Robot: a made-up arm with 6 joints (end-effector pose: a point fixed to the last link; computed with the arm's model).
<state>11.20 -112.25 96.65 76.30 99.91 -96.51</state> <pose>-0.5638 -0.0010 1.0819 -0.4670 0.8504 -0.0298 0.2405</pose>
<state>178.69 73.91 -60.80 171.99 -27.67 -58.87</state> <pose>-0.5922 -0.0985 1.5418 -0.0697 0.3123 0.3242 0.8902</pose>
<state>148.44 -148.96 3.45 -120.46 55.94 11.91</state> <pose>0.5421 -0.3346 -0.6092 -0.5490 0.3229 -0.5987 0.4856</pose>
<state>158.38 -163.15 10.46 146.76 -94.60 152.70</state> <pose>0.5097 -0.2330 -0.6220 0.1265 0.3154 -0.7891 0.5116</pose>
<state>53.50 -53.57 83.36 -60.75 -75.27 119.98</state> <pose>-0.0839 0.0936 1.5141 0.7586 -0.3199 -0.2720 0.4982</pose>
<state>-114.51 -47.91 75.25 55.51 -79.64 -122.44</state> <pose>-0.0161 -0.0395 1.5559 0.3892 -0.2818 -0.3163 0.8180</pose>
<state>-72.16 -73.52 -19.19 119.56 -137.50 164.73</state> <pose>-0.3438 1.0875 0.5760 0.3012 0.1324 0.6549 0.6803</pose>
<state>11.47 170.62 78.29 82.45 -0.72 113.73</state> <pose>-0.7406 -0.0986 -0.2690 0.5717 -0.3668 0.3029 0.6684</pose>
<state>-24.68 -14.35 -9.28 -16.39 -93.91 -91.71</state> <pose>-0.4803 0.2827 1.6237 -0.1373 -0.3637 -0.0692 0.9187</pose>
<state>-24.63 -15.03 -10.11 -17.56 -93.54 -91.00</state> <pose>-0.5014 0.2942 1.6107 -0.1441 -0.3692 -0.0793 0.9147</pose>
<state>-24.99 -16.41 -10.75 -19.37 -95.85 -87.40</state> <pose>-0.5284 0.3150 1.5873 -0.1864 -0.3792 -0.1014 0.9006</pose>
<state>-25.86 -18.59 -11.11 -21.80 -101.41 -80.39</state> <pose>-0.5590 0.3467 1.5518 -0.2685 -0.3892 -0.1423 0.8696</pose>
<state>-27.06 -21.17 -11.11 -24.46 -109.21 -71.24</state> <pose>-0.5849 0.3830 1.5105 -0.3699 -0.3897 -0.2019 0.8189</pose>
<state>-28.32 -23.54 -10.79 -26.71 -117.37 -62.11</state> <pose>-0.5997 0.4152 1.4735 -0.4616 -0.3775 -0.2675 0.7569</pose>
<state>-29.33 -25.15 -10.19 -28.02 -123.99 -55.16</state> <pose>-0.6022 0.4352 1.4510 -0.5243 -0.3602 -0.3189 0.7026</pose>
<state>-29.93 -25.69 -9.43 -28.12 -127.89 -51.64</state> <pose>-0.5943 0.4402 1.4471 -0.5556 -0.3486 -0.3415 0.6732</pose>
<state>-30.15 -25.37 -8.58 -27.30 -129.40 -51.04</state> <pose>-0.5798 0.4332 1.4577 -0.5648 -0.3455 -0.3383 0.6688</pose>
